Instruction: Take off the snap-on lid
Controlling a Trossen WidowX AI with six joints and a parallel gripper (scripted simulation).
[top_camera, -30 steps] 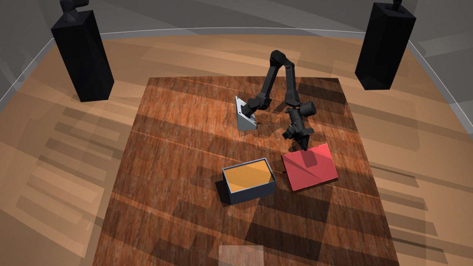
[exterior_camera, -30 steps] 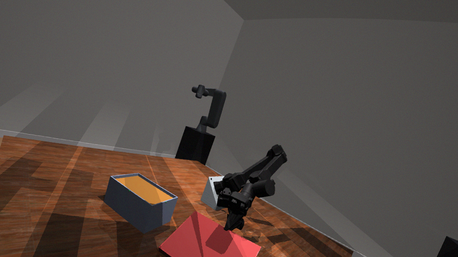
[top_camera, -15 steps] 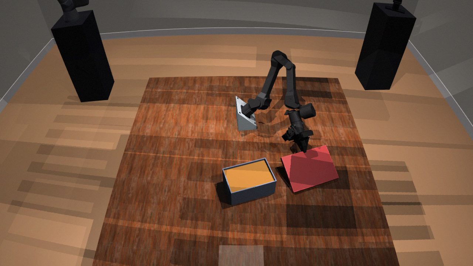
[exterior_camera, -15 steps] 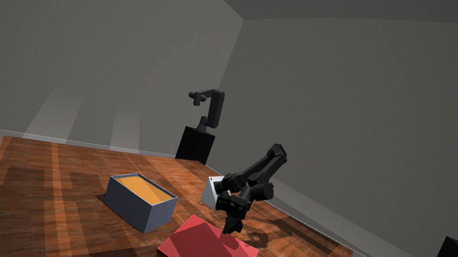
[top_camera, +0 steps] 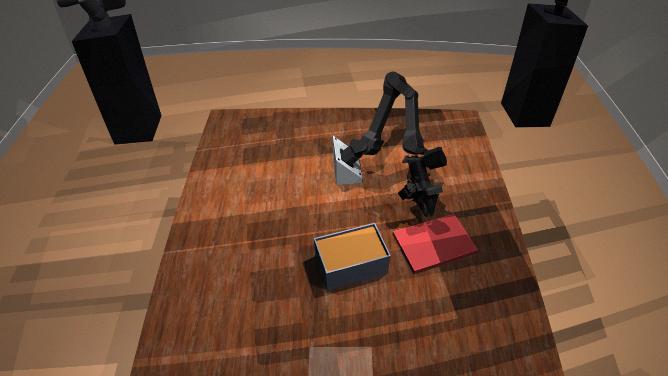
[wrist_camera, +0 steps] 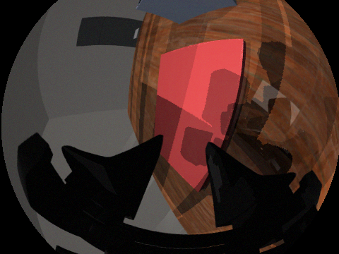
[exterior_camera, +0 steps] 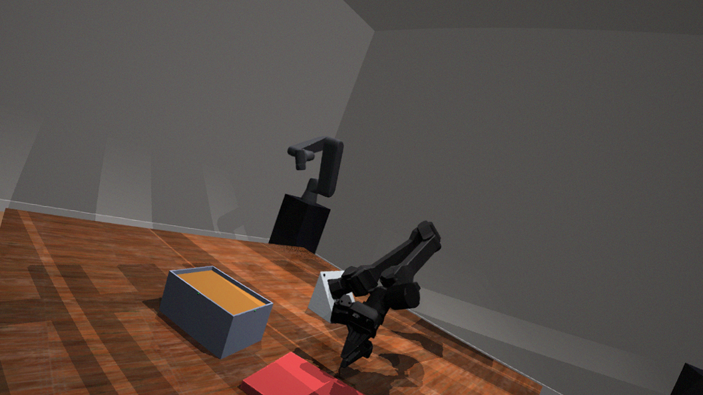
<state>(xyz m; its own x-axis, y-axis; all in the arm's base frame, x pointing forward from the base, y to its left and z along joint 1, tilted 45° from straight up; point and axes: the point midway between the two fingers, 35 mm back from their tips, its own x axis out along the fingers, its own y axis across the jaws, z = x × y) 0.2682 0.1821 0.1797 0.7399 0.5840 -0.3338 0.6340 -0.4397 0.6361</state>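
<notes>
My gripper tip is now 7 cm short of the red lid, 2 cm to the right of it and 4 cm above it. Also, from my gripper tip: storage box: 13 cm ahead, 29 cm to the right, 1 cm below.
</notes>
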